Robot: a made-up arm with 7 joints. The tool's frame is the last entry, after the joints. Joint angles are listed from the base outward.
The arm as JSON. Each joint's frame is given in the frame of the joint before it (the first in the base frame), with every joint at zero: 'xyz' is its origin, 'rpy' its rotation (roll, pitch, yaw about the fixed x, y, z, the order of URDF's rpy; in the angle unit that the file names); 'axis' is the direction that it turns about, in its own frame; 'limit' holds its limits. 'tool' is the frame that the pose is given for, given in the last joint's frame.
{
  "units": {
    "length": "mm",
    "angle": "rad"
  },
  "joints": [
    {
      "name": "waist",
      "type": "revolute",
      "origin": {
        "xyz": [
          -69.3,
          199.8,
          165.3
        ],
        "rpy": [
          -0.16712,
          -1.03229,
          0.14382
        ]
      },
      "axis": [
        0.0,
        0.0,
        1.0
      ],
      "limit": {
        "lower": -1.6,
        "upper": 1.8
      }
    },
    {
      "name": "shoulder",
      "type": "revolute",
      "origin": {
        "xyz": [
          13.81,
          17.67,
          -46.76
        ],
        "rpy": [
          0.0,
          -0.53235,
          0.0
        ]
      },
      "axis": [
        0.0,
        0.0,
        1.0
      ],
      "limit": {
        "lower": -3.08,
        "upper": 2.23
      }
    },
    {
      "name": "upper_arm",
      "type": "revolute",
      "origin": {
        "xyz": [
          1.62,
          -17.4,
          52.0
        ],
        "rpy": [
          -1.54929,
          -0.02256,
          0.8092
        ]
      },
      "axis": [
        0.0,
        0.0,
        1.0
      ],
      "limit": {
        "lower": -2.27,
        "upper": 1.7
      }
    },
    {
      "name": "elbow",
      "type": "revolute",
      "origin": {
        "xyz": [
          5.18,
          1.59,
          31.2
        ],
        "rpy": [
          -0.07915,
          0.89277,
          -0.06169
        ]
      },
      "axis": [
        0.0,
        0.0,
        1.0
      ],
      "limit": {
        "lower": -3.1,
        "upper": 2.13
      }
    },
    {
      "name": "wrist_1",
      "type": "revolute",
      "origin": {
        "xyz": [
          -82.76,
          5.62,
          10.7
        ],
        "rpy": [
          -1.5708,
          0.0,
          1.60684
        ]
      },
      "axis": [
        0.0,
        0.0,
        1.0
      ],
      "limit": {
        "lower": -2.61,
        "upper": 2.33
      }
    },
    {
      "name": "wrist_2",
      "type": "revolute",
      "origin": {
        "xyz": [
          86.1,
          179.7,
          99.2
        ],
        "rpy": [
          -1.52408,
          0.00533,
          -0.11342
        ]
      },
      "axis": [
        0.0,
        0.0,
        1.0
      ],
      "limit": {
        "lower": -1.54,
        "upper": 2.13
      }
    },
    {
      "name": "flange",
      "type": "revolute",
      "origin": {
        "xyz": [
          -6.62,
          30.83,
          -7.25
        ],
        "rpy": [
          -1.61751,
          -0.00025,
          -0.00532
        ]
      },
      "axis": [
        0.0,
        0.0,
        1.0
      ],
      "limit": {
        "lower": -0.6,
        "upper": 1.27
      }
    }
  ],
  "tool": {
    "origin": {
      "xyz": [
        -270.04,
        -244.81,
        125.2
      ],
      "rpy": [
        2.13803,
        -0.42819,
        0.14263
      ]
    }
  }
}
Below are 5 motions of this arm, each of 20 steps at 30 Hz.
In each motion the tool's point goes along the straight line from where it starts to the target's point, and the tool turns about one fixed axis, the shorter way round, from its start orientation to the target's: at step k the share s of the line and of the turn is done. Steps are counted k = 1, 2, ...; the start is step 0. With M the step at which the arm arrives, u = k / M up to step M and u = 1 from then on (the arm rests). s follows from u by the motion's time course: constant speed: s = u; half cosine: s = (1 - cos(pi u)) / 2; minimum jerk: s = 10 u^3 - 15 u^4 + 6 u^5.
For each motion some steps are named. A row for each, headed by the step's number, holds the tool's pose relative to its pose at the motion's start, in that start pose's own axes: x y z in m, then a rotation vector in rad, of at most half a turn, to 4 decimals.
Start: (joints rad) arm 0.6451 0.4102 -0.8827 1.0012 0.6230 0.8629 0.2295
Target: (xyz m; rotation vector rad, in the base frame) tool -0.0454 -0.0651 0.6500 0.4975 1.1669 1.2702
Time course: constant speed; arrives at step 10
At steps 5, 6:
5: 0.0272 0.0186 0.0459 -0.0127 0.1561 -0.0164
6: 0.0327 0.0223 0.0551 -0.0152 0.1873 -0.0197

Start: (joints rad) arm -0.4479 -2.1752 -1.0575 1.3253 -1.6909 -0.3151 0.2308
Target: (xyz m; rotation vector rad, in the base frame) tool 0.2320 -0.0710 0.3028 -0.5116 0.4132 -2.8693
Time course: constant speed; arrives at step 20
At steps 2, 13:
2: 0.0035 0.0068 -0.0314 -0.0703 -0.0290 -0.0026
13: 0.0229 0.0439 -0.2039 -0.4567 -0.1885 -0.0170

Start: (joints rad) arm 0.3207 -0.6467 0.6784 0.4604 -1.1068 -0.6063 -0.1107
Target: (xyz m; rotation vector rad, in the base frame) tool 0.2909 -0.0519 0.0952 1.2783 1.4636 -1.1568
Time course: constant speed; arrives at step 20
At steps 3, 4, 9, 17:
3: -0.0013 0.0203 -0.0416 -0.0476 -0.1849 -0.0460
4: -0.0018 0.0271 -0.0555 -0.0634 -0.2466 -0.0613
9: -0.0039 0.0609 -0.1248 -0.1427 -0.5548 -0.1380
17: -0.0075 0.1151 -0.2357 -0.2696 -1.0480 -0.2606

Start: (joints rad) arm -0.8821 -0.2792 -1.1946 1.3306 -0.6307 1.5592 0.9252
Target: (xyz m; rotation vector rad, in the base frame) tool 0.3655 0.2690 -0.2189 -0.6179 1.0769 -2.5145
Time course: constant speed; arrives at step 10
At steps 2, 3, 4, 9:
2: -0.0161 -0.0354 -0.0039 -0.1167 0.0429 0.0569
3: -0.0241 -0.0531 -0.0058 -0.1751 0.0644 0.0853
4: -0.0321 -0.0708 -0.0078 -0.2334 0.0858 0.1138
9: -0.0722 -0.1593 -0.0175 -0.5252 0.1931 0.2560

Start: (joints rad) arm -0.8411 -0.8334 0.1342 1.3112 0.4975 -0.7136 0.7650
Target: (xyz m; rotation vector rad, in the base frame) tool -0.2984 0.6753 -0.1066 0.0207 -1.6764 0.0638
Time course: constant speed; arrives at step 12
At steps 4, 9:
4: 0.1273 -0.0611 0.0865 0.2457 -0.1194 -0.4066
9: 0.2863 -0.1374 0.1947 0.5527 -0.2686 -0.9148

